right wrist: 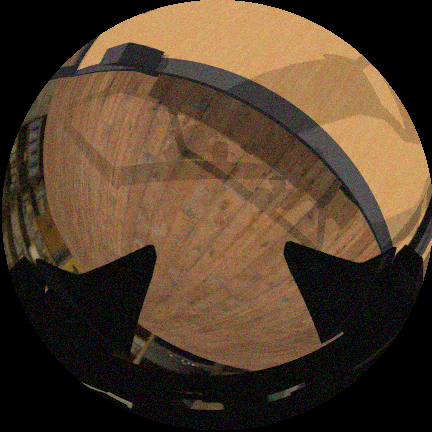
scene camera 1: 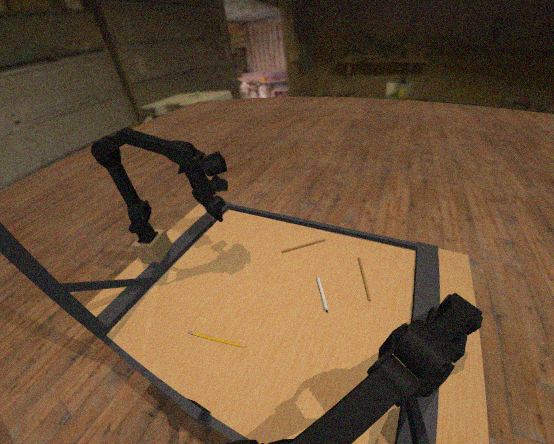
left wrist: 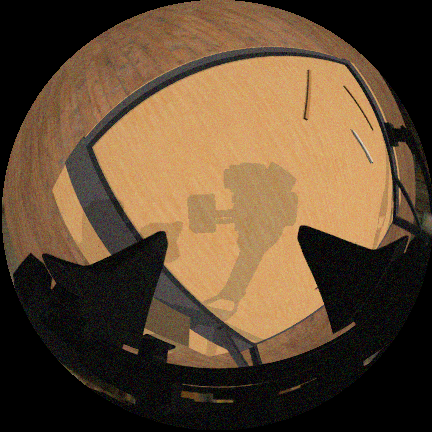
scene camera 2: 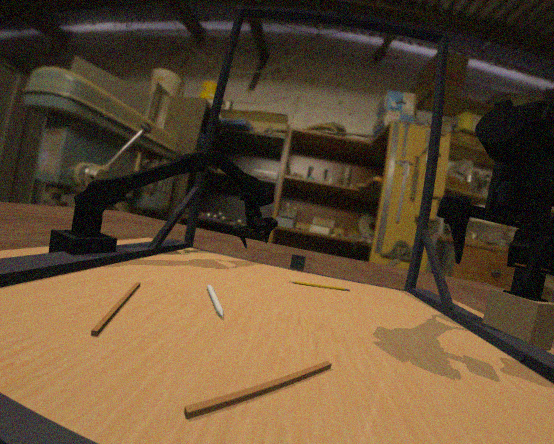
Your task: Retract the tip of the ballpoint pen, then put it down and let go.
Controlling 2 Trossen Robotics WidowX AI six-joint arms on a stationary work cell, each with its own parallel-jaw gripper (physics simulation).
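Frame: origin at the left arm's base, x ahead, y left, z up, level; millimetres.
Where they show: left gripper, fingertip midpoint: [scene camera 1: 216, 216] [left wrist: 234, 235] [scene camera 2: 490, 273]; right gripper, fingertip midpoint: [right wrist: 221, 251] [scene camera 2: 256, 245]; left arm's base at its link origin: [scene camera 1: 148, 237] [left wrist: 154, 342] [scene camera 2: 524, 296]; right arm's base at its link origin: [left wrist: 394, 134] [scene camera 2: 85, 234].
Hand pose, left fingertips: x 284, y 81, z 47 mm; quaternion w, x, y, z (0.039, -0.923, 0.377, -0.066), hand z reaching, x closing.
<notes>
Things, the pixels of their top centre, and the offset from my left fingertips. Level surfaces: height alone.
- white ballpoint pen at its top centre: [scene camera 2: 215, 295] [left wrist: 364, 146] [scene camera 1: 321, 291] 383 mm ahead, 185 mm right, 138 mm down
- wooden board at its surface level: 151 mm down
- yellow pencil at its top centre: [scene camera 2: 320, 284] [scene camera 1: 215, 338] 98 mm ahead, 377 mm right, 142 mm down
- brown stick at its top centre: [scene camera 2: 121, 300] [scene camera 1: 364, 276] [left wrist: 360, 107] 520 mm ahead, 116 mm right, 144 mm down
The white ballpoint pen [scene camera 1: 321, 292] [scene camera 2: 215, 300] [left wrist: 362, 146] lies flat on the wooden board [scene camera 1: 280, 370] [scene camera 2: 165, 360]. Its end nearer the camera in scene camera 1 looks dark; whether the writing tip is out is too small to tell. It does not show in the right wrist view. My left gripper [left wrist: 234, 235] is open and empty, raised over the board's far left side in scene camera 1, well away from the pen. My right gripper [right wrist: 221, 251] is open and empty, raised over the wood floor beside the board's edge, apart from the pen.
A yellow pencil [scene camera 1: 217, 339] [scene camera 2: 320, 286] lies across from the pen. One brown stick [scene camera 1: 364, 279] [scene camera 2: 116, 309] lies beside the pen, another [scene camera 1: 303, 246] [scene camera 2: 258, 390] [left wrist: 307, 95] farther off. A dark metal frame [scene camera 1: 325, 228] [right wrist: 280, 102] borders the board, with uprights in scene camera 2.
</notes>
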